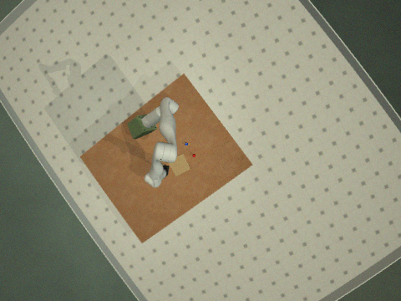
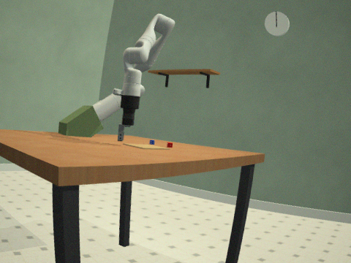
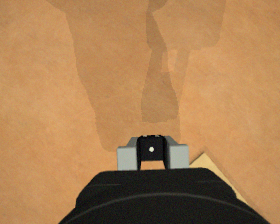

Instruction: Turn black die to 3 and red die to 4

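The tan mat lies 11 cm to the left of my hand, 5 cm ahead of it and 4 cm below it. The rest, counted from my hand: blue die: 25 cm to the left, 6 cm behind, 3 cm below; black die: 1 cm below; red die: 25 cm to the left, 5 cm ahead, 3 cm below.
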